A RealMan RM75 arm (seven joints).
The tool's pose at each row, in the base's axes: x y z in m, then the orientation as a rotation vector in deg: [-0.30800 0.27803 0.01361 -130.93 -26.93 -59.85]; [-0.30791 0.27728 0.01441 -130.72 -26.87 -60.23]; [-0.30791 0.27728 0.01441 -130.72 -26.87 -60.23]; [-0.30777 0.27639 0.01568 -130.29 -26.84 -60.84]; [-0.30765 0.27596 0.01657 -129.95 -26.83 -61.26]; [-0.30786 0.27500 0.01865 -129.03 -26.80 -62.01]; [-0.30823 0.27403 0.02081 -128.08 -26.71 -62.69]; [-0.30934 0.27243 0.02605 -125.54 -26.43 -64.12]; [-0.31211 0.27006 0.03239 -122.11 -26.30 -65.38]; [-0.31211 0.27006 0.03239 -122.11 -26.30 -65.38]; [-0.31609 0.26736 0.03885 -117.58 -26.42 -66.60]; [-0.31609 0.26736 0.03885 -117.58 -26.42 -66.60]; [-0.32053 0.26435 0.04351 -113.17 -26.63 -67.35]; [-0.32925 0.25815 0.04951 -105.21 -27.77 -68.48]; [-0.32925 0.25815 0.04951 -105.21 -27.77 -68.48]
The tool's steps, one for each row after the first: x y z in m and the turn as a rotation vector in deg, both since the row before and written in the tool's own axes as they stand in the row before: [0.00062 0.00034 -0.00084 0.01 0.32 -0.06]; [0.00000 0.00000 0.00000 0.00 0.00 0.00]; [0.00101 0.00031 -0.00115 0.10 0.54 -0.13]; [0.00074 0.00008 -0.00066 0.11 0.39 -0.09]; [0.00144 -0.00011 -0.00179 0.44 0.84 -0.10]; [0.00143 -0.00023 -0.00191 0.48 0.83 -0.03]; [0.00345 -0.00128 -0.00421 1.43 2.01 0.07]; [0.00351 -0.00215 -0.00605 2.23 2.29 0.15]; [0.00000 0.00000 0.00000 0.00 0.00 0.00]; [0.00317 -0.00290 -0.00681 3.16 2.73 0.12]; [0.00000 0.00000 0.00000 0.00 0.00 0.00]; [0.00172 -0.00260 -0.00638 3.26 2.43 0.19]; [0.00120 -0.00428 -0.01143 6.10 4.10 -0.23]; [0.00000 0.00000 0.00000 0.00 0.00 0.00]
